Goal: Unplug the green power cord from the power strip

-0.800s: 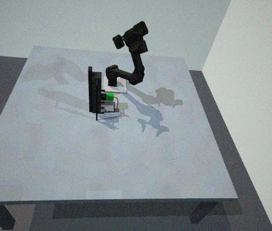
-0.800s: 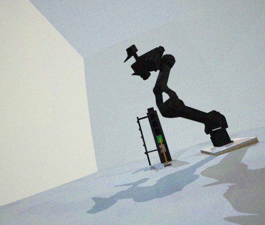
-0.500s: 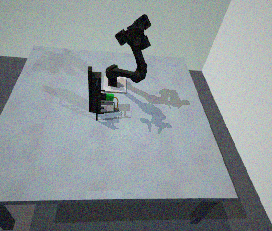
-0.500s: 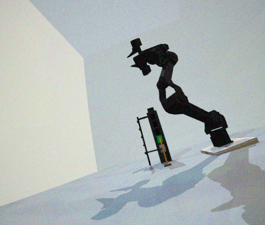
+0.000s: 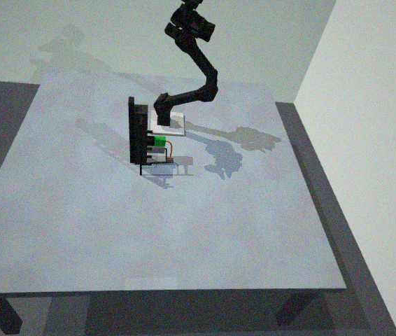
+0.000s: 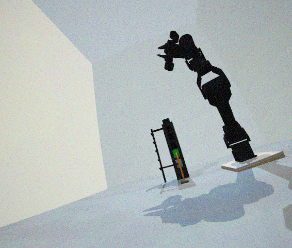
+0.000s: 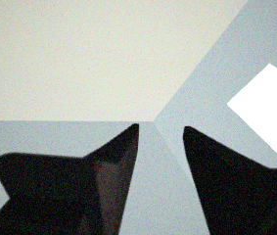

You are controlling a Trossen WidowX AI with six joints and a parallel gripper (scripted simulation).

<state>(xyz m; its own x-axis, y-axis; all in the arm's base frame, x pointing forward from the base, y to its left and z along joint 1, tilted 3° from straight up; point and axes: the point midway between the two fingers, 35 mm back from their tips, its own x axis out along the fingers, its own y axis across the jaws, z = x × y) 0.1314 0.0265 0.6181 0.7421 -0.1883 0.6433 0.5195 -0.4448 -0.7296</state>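
My gripper tip is now 52 cm above the green plug, 8 cm short of it and 7 cm to the left of it.
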